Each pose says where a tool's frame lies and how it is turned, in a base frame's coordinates. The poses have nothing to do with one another.
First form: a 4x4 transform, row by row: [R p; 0 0 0 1], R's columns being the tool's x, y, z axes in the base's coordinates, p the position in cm. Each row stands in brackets.
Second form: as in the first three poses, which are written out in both.
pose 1, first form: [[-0.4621 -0.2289 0.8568 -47.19], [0.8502 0.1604 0.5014 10.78], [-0.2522 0.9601 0.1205 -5.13], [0 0 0 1]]
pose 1, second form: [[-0.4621 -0.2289 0.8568 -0.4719], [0.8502 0.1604 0.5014 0.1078], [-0.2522 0.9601 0.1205 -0.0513], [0 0 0 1]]
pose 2, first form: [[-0.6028 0.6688 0.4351 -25.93], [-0.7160 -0.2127 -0.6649 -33.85], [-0.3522 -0.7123 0.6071 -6.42], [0 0 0 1]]
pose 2, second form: [[-0.6028 0.6688 0.4351 -0.2593], [-0.7160 -0.2127 -0.6649 -0.3385], [-0.3522 -0.7123 0.6071 -0.0642], [0 0 0 1]]
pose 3, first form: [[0.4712 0.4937 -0.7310 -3.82], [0.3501 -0.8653 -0.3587 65.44], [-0.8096 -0.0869 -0.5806 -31.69], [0 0 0 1]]
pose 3, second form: [[0.4712 0.4937 -0.7310 -0.0382], [0.3501 -0.8653 -0.3587 0.6544], [-0.8096 -0.0869 -0.5806 -0.3169], [0 0 0 1]]
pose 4, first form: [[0.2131 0.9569 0.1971 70.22], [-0.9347 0.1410 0.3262 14.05], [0.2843 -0.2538 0.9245 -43.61], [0 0 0 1]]
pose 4, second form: [[0.2131 0.9569 0.1971 0.7022], [-0.9347 0.1410 0.3262 0.1405], [0.2843 -0.2538 0.9245 -0.4361], [0 0 0 1]]
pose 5, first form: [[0.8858 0.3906 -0.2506 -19.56], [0.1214 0.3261 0.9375 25.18], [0.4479 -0.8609 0.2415 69.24], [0 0 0 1]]
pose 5, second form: [[0.8858 0.3906 -0.2506 -0.1956], [0.1214 0.3261 0.9375 0.2518], [0.4479 -0.8609 0.2415 0.6924], [0 0 0 1]]
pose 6, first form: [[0.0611 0.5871 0.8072 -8.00], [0.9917 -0.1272 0.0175 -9.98], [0.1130 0.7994 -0.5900 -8.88], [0 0 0 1]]
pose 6, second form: [[0.0611 0.5871 0.8072 -0.0800], [0.9917 -0.1272 0.0175 -0.0998], [0.1130 0.7994 -0.5900 -0.0888], [0 0 0 1]]
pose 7, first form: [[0.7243 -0.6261 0.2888 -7.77], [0.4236 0.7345 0.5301 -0.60], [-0.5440 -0.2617 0.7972 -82.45], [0 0 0 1]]
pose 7, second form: [[0.7243 -0.6261 0.2888 -0.0777], [0.4236 0.7345 0.5301 -0.0060], [-0.5440 -0.2617 0.7972 -0.8245], [0 0 0 1]]
